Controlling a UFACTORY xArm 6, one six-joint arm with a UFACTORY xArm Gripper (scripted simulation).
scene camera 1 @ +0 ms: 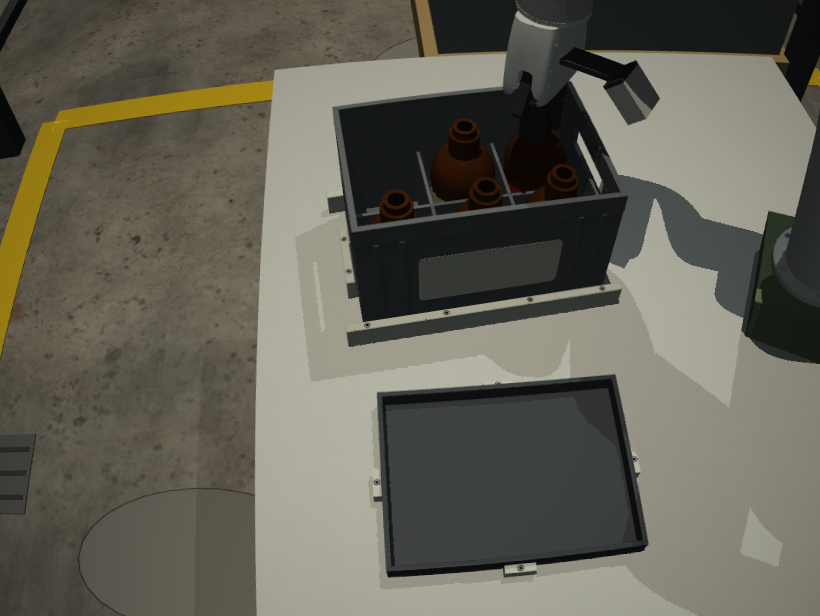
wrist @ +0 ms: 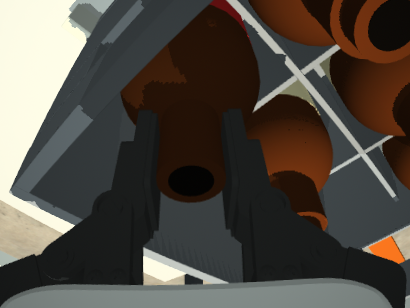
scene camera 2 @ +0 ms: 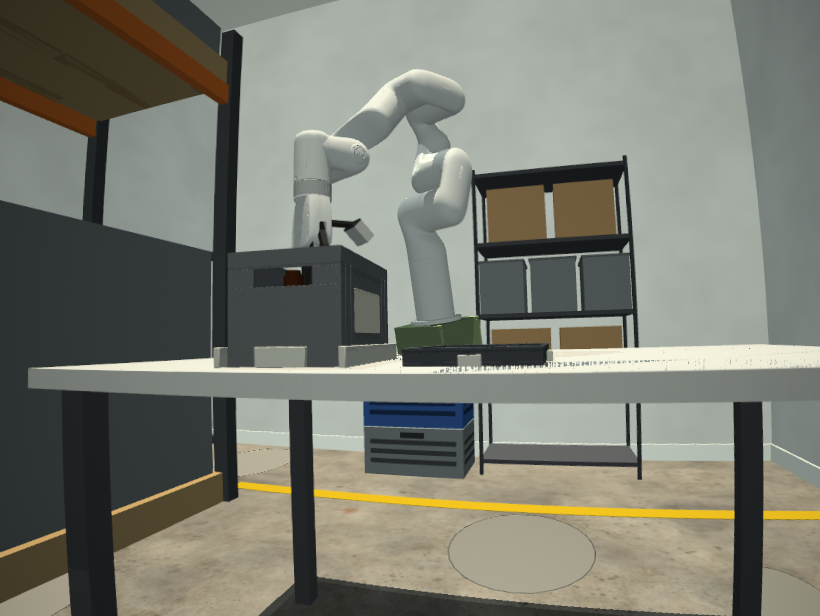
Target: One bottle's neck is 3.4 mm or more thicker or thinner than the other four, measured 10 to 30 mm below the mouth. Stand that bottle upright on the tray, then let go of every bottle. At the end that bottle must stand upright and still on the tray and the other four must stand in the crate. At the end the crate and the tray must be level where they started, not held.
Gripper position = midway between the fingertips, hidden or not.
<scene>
I see my gripper [scene camera 1: 539, 132], a dark crate [scene camera 1: 443, 260] and a dark tray [scene camera 1: 506, 470].
The dark crate shows as well in the wrist view [wrist: 69, 187] and in scene camera 2 [scene camera 2: 346, 304]. The dark tray shows as well in scene camera 2 [scene camera 2: 526, 354]. My gripper is seen too in the wrist view [wrist: 190, 135] and in scene camera 2 [scene camera 2: 313, 286]. The wrist view misses the dark tray: it is out of frame.
</scene>
